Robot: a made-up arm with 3 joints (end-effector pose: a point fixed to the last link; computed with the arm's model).
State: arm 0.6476 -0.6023 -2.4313
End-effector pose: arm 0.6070 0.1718 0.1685 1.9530 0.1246 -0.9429
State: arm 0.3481 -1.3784 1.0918
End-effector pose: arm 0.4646 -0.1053 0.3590 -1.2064 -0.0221 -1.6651
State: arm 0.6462 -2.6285 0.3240
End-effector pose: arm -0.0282 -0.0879 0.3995 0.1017 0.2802 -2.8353
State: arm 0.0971 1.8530 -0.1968
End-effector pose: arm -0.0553 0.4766 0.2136 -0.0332 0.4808 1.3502
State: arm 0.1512 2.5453 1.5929
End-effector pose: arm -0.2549 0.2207 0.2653 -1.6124 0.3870 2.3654
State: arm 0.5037 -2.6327 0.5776
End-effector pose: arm -0.0324 -0.1081 0.3825 -0.2878 0.2584 -2.8702
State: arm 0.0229 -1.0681 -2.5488
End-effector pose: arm 0.5665 0.0275 0.1537 2.3895 0.6513 -1.3220
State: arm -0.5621 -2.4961 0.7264
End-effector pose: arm -0.0158 -0.1101 0.1188 -1.5312 0.2506 -3.0992
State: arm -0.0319 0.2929 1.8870
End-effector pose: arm 0.4851 0.5452 0.2637 -1.9239 0.3892 0.1332
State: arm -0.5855 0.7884 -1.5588
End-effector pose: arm 0.2958 0.5473 0.4044 2.0301 0.4472 0.6709
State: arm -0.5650 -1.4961 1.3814
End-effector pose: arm 0.4082 -0.1098 0.0623 -1.8806 0.8197 -2.0023
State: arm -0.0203 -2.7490 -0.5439
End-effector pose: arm -0.0554 -0.0647 0.2115 0.2427 0.4139 2.9813
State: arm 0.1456 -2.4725 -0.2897
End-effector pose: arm 0.0262 -0.1308 0.2601 0.1607 0.3820 -2.9375
